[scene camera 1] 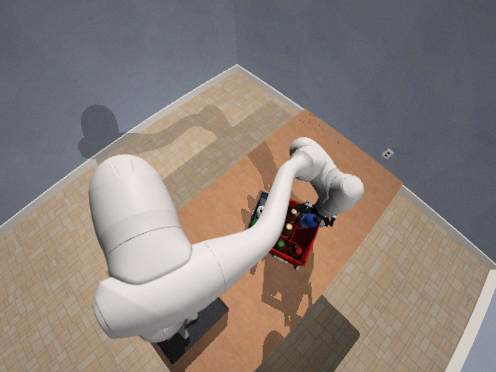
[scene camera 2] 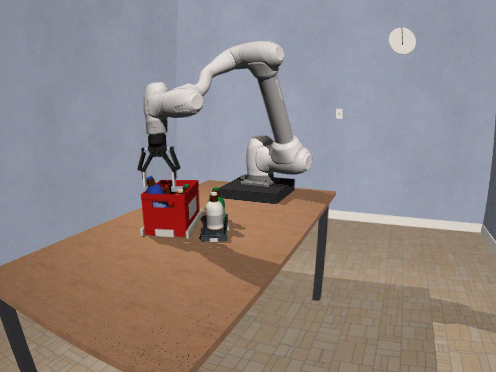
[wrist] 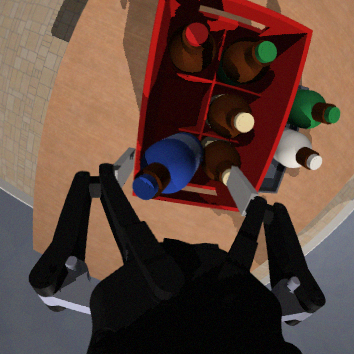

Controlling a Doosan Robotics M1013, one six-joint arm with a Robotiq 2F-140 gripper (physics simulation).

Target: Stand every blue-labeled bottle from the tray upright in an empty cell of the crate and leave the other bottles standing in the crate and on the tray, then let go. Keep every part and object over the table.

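Seen in the pictures: gripper, fingertip midpoint: [scene camera 1: 308, 219] [scene camera 2: 159, 187] [wrist: 182, 166]; arm's base, origin of the base link: [scene camera 2: 260, 182].
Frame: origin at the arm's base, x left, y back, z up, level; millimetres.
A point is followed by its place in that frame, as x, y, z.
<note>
The blue-labeled bottle [scene camera 1: 307, 221] @[-73, -773, 123] [scene camera 2: 154, 189] @[-61, -826, 125] [wrist: 172, 162] @[-86, -784, 136] is in a corner cell of the red crate [scene camera 2: 157, 217] @[-41, -842, 15] [wrist: 295, 50] @[-40, -573, 95], leaning toward the crate's outer side. My gripper [scene camera 2: 159, 179] @[-70, -784, 126] [wrist: 182, 166] @[-70, -784, 126] is open around its upper part, with a gap at each finger; one fingertip is near the outer wall, the other over the neighbouring cream-capped brown bottle [wrist: 220, 156] @[-11, -755, 59]. Another cream-capped bottle [wrist: 230, 115] @[-50, -697, 84], a red-capped bottle [wrist: 191, 52] @[-143, -662, 70] and a green-capped bottle [wrist: 245, 61] @[-77, -622, 65] stand in other cells. The middle cell on the blue bottle's side is empty. The blue bottle's base is hidden.
The dark tray [scene camera 2: 206, 235] @[166, -791, -39] [wrist: 271, 184] @[218, -743, -58] stands beside the crate. It holds a white bottle [scene camera 2: 215, 215] @[139, -684, 9] [wrist: 291, 149] @[91, -664, 54] and a green bottle [scene camera 2: 221, 202] @[110, -591, 37] [wrist: 306, 109] @[58, -597, 56], both upright. The arm's black base [scene camera 2: 260, 191] @[87, -172, -9] is farther back on the wooden table [scene camera 2: 125, 280] @[139, -1206, -64].
</note>
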